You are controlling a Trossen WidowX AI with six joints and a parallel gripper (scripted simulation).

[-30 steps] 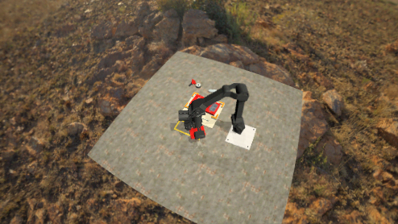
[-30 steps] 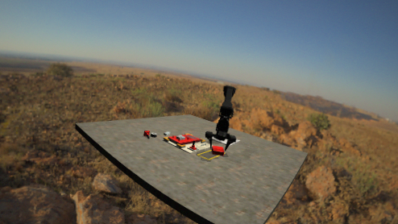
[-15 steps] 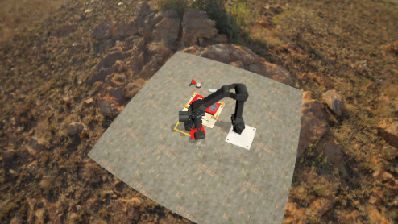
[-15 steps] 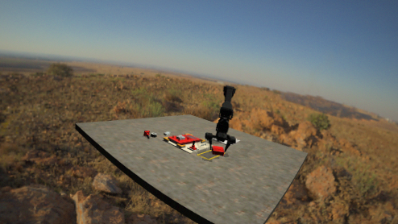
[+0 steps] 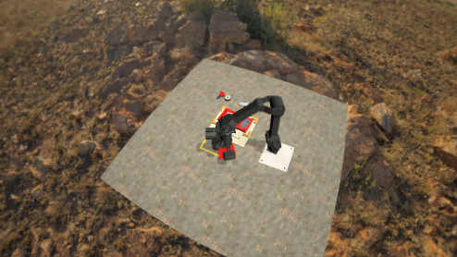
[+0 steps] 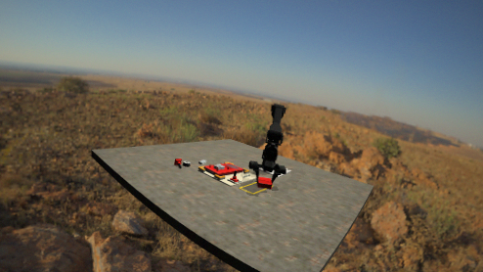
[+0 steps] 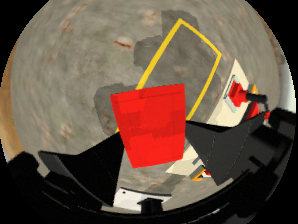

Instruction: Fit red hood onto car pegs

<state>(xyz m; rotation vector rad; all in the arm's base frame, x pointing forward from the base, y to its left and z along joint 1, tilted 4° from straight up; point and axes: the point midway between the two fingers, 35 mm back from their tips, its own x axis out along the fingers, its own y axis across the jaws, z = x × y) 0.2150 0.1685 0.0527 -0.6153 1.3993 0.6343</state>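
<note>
The pale jig lies 9 cm ahead of my gripper tip and 19 cm to the right of it. From my gripper tip the other things lie so: wheel: 24 cm ahead, 36 cm to the right; red hood: 1 cm above.
</note>
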